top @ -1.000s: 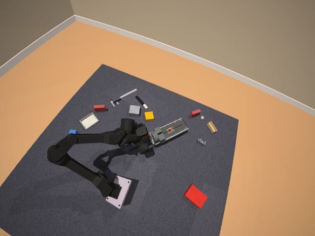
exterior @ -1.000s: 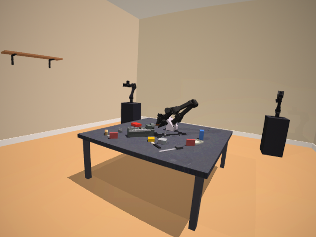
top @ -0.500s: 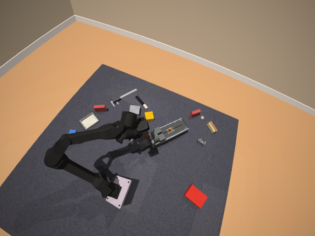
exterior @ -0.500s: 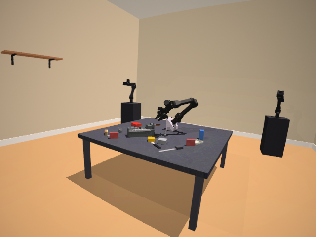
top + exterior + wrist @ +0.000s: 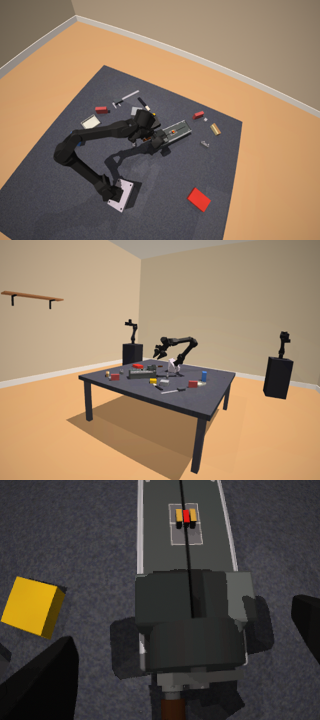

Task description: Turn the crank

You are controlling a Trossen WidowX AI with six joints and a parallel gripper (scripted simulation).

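The brown crank handle is 4 cm behind my gripper tip, 4 cm to the left of it and 8 cm below it. The rest, counted from my gripper tip: grey block: 16 cm ahead, 19 cm to the left, 17 cm below; then yellow block: 16 cm ahead, 7 cm to the left, 18 cm below; then red pointer: 8 cm ahead, 10 cm to the right, 11 cm below.
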